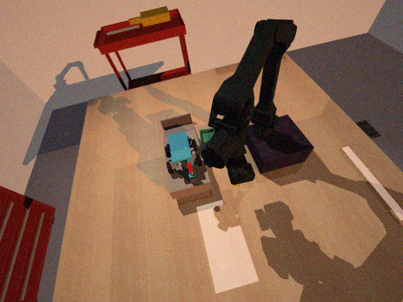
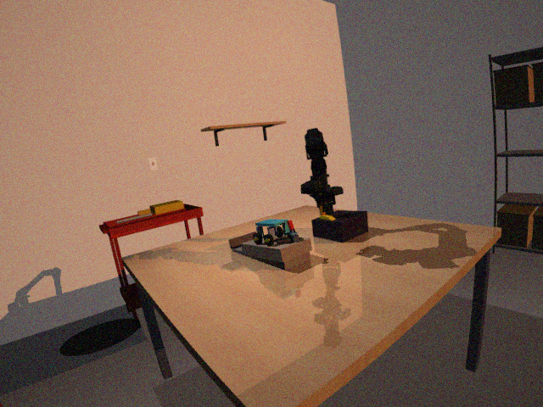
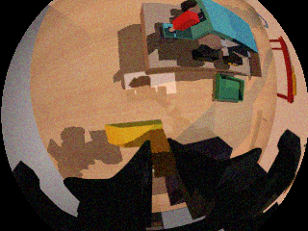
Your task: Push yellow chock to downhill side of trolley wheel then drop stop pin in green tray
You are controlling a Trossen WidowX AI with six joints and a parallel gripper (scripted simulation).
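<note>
The red-headed stop pin lies 13 cm ahead of my gripper tip, 5 cm to the right of it and 5 cm below it. The rest, counted from my gripper tip: trolley 14 cm ahead, 15 cm to the right, 6 cm below; yellow chock 2 cm to the left, 1 cm below; grey ramp 14 cm ahead, 15 cm to the right, 13 cm below.
</note>
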